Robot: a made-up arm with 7 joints. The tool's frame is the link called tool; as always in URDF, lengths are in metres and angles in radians. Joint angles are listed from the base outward. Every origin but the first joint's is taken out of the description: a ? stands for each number. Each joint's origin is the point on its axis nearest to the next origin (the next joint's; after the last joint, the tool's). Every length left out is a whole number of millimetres.
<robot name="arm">
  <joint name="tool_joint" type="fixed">
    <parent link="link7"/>
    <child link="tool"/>
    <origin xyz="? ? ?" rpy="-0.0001 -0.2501 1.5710"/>
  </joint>
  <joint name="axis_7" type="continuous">
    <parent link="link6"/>
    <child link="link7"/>
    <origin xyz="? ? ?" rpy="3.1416 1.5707 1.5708"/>
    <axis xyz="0 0 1"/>
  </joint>
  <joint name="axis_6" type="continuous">
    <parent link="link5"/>
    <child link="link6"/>
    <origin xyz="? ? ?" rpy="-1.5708 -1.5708 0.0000"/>
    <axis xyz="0 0 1"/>
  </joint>
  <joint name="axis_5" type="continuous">
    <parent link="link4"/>
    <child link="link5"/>
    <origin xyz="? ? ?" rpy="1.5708 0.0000 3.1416"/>
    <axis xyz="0 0 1"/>
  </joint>
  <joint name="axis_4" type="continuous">
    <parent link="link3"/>
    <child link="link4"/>
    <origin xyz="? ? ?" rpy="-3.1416 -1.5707 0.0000"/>
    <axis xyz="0 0 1"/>
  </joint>
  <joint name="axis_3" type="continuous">
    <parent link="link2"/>
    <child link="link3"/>
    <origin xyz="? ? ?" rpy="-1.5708 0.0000 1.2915"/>
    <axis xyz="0 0 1"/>
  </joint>
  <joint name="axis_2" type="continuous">
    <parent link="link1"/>
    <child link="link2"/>
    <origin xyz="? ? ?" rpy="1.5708 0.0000 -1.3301"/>
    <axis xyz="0 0 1"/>
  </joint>
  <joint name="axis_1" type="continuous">
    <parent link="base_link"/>
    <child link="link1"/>
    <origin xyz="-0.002 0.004 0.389" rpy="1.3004 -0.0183 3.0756"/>
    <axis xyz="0 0 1"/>
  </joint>
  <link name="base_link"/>
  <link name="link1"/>
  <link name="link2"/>
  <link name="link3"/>
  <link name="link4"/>
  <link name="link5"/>
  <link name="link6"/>
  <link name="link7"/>
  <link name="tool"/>
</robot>
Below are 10 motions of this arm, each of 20 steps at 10 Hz.
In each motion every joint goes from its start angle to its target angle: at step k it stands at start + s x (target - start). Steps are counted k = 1, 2, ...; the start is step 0. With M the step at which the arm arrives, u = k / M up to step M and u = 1 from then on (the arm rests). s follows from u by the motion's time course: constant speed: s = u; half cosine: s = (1 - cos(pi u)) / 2; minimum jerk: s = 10 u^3 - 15 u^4 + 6 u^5.
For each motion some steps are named. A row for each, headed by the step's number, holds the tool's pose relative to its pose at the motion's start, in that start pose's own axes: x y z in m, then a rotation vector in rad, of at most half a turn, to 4 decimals.
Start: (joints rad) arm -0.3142 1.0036 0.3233 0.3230 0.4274 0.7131 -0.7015
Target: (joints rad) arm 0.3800 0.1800 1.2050 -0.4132 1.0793 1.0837 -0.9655
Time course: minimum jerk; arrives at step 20
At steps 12, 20:
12: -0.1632 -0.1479 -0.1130 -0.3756 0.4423 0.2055
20: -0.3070 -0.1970 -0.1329 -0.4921 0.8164 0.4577

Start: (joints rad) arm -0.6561 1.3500 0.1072 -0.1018 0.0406 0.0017 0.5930
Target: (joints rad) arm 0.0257 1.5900 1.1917 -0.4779 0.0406 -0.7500 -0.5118
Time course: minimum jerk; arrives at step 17
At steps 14, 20:
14: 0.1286 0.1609 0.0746 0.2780 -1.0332 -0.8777
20: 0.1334 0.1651 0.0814 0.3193 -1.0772 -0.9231

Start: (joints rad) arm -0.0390 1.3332 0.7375 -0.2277 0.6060 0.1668 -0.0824
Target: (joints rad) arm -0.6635 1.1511 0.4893 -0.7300 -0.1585 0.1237 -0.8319
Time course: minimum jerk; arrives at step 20
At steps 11, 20:
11: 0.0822 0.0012 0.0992 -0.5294 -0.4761 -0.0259
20: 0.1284 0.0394 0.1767 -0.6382 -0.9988 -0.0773

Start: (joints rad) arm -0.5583 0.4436 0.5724 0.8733 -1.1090 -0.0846 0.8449
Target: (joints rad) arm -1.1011 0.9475 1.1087 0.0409 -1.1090 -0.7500 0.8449
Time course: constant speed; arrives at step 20
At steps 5, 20:
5: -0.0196 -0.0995 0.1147 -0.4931 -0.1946 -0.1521
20: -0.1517 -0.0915 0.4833 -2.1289 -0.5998 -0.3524

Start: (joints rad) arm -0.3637 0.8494 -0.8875 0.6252 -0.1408 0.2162 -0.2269
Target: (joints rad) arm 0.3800 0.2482 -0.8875 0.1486 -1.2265 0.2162 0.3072
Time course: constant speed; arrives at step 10
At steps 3, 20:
3: 0.0070 -0.1725 0.0485 -0.4489 -0.1426 -0.1018
20: -0.1330 -0.3988 0.2931 -1.6763 0.0744 -0.3294

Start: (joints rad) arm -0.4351 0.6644 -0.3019 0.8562 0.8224 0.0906 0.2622
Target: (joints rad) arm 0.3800 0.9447 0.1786 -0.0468 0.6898 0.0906 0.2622
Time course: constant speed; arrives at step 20
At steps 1, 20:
1: -0.0101 -0.0039 -0.0055 -0.0086 0.0051 0.0103
20: -0.1956 0.0436 -0.0879 0.0684 -0.0505 0.2104

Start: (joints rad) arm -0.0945 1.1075 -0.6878 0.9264 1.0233 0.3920 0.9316
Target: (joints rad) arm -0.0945 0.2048 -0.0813 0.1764 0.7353 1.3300 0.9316
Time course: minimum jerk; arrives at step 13
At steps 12, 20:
12: 0.1230 0.2670 0.3315 -0.8766 1.2330 -0.2343
20: 0.1232 0.2686 0.3321 -0.8805 1.2367 -0.2387

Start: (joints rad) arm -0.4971 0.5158 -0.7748 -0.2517 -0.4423 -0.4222 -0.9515
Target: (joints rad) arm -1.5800 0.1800 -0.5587 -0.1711 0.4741 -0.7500 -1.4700
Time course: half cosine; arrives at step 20
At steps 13, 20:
13: 0.1391 0.2945 0.1042 1.0454 0.4492 -1.0620
20: 0.2314 0.3370 0.1790 1.4349 0.7303 -1.3406

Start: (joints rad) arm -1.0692 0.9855 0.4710 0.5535 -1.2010 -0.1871 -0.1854
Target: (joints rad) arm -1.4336 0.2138 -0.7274 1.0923 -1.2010 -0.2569 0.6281
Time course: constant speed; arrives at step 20
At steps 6, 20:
6: -0.1147 -0.0613 -0.0958 0.0093 0.3881 0.2408
20: -0.3583 -0.2444 -0.1487 0.4064 1.0042 0.1608

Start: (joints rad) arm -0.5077 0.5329 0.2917 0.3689 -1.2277 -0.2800 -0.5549
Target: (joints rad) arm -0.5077 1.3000 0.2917 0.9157 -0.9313 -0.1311 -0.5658
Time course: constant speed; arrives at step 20
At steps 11, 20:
11: 0.0438 0.1260 0.1326 0.5003 0.2674 -0.0148
20: 0.0989 0.1712 0.2839 0.9138 0.4107 0.0581

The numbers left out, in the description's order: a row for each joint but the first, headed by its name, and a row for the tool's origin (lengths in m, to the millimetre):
tool: -0.002 -0.013 0.000
axis_7: 0.058 0.051 0.000
axis_6: 0.033 -0.040 0.000
axis_5: -0.005 0.136 0.000
axis_4: -0.044 -0.008 0.000
axis_3: 0.309 -0.092 0.000
axis_2: -0.003 0.001 0.000

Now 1 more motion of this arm.
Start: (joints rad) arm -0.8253 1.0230 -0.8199 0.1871 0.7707 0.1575 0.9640
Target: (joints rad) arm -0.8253 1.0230 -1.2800 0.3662 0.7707 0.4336 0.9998
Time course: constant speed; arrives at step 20
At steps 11, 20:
11: -0.0446 0.0025 0.0128 0.0515 -0.0664 -0.2245
20: -0.0775 0.0132 0.0160 0.1186 -0.1571 -0.3903

